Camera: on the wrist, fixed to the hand. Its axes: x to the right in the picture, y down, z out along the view.
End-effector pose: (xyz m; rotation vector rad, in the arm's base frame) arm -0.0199 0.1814 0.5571 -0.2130 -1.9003 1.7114
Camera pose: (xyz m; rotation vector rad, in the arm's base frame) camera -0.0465 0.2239 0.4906 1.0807 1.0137 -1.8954
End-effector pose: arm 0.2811 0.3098 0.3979 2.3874 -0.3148 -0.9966
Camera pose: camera 0.3114 0.2449 0.4403 1.3020 -2.0810 -0.4992
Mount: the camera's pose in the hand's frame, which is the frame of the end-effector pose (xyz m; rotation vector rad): 0.0222 0.0772 -0.0218 0.2761 -0.3533 1.5821
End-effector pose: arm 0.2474 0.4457 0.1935 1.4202 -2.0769 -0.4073
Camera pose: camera 0.1978 0.4566 0.2595 -0.5112 -2.8397 0.3330
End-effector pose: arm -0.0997 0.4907 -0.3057 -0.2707 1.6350 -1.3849
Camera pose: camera -0.0982 0.5157 -0.3851 0.7707 0.8219 -0.2481
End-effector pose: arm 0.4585 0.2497 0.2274 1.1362 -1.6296 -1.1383
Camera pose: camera 0.4572 0.2378 0.3098 -0.4210 -2.1839 -0.0205
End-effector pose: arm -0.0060 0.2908 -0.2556 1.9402 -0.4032 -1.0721
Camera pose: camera 0.0336 0.2439 -0.1993 0.9797 -1.9043 -0.2250
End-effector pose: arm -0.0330 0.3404 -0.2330 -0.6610 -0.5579 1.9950
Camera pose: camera -0.0771 0.3266 -0.3022 0.4289 -0.1676 -2.5773
